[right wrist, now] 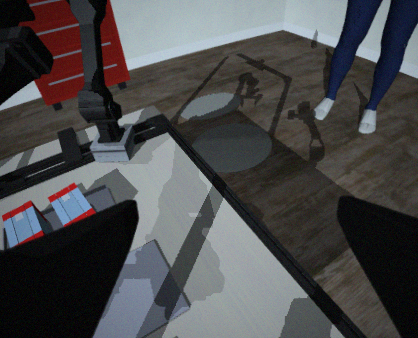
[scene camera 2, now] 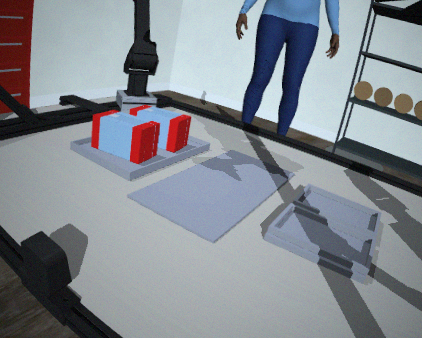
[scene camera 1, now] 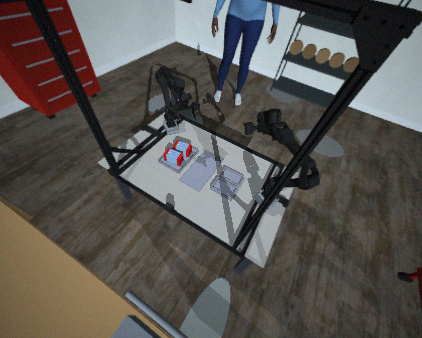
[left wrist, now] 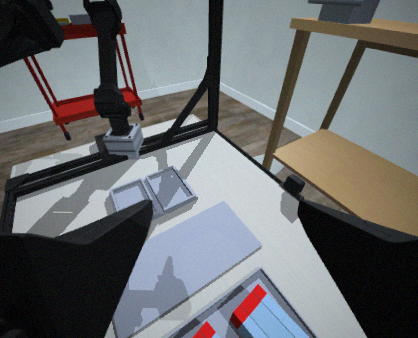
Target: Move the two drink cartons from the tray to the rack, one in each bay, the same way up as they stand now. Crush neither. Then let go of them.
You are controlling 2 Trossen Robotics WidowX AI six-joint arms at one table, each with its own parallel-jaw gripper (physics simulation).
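Where they show: left gripper, fingertip midpoint: (scene camera 1: 188,121) (left wrist: 226,206); right gripper, fingertip midpoint: (right wrist: 236,208) (scene camera 2: 388,6) (scene camera 1: 250,122); left arm's base, origin of the base link: (right wrist: 111,135) (scene camera 2: 136,93) (scene camera 1: 170,124); right arm's base, origin of the base link: (left wrist: 122,130).
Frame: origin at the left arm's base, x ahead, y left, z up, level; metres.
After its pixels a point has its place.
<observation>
Two light-blue cartons with red ends, the front one (scene camera 1: 174,157) @[x 0.349, y -0.101, z 0.018 m] (scene camera 2: 114,135) @[x 0.336, y -0.119, z -0.009 m] (left wrist: 204,331) (right wrist: 24,225) @[x 0.316, y -0.090, z 0.018 m] and the back one (scene camera 1: 183,148) @[x 0.294, y -0.012, z 0.018 m] (scene camera 2: 162,127) @[x 0.305, y -0.013, z -0.002 m] (left wrist: 272,317) (right wrist: 72,204) @[x 0.263, y -0.005, z 0.018 m], stand side by side on the grey tray (scene camera 2: 100,161) @[x 0.369, y -0.149, z -0.048 m] (left wrist: 261,272) @[x 0.425, y -0.108, z -0.049 m]. The two-bay rack (scene camera 2: 295,248) @[x 0.673, y 0.064, z -0.047 m] (left wrist: 151,192) @[x 0.647, y 0.177, z -0.046 m] is empty in both bays; it does not show in the right wrist view. My left gripper (left wrist: 226,206) @[x 0.346, y 0.000, z 0.297 m] is open and empty, raised behind the tray. My right gripper (right wrist: 236,208) @[x 0.516, y 0.317, z 0.335 m] is open and empty, raised off the table's back edge. Both are apart from the cartons.
A flat grey panel (scene camera 1: 197,175) (scene camera 2: 215,195) (left wrist: 200,255) lies between tray and rack. A black frame with posts surrounds the table. A small black block (scene camera 2: 46,260) @[x 0.684, y -0.247, z -0.003 m] (left wrist: 293,184) @[x 0.653, y -0.241, z -0.013 m] sits on the front rail. A person (scene camera 1: 242,45) stands behind the table. Shadows cross the tabletop.
</observation>
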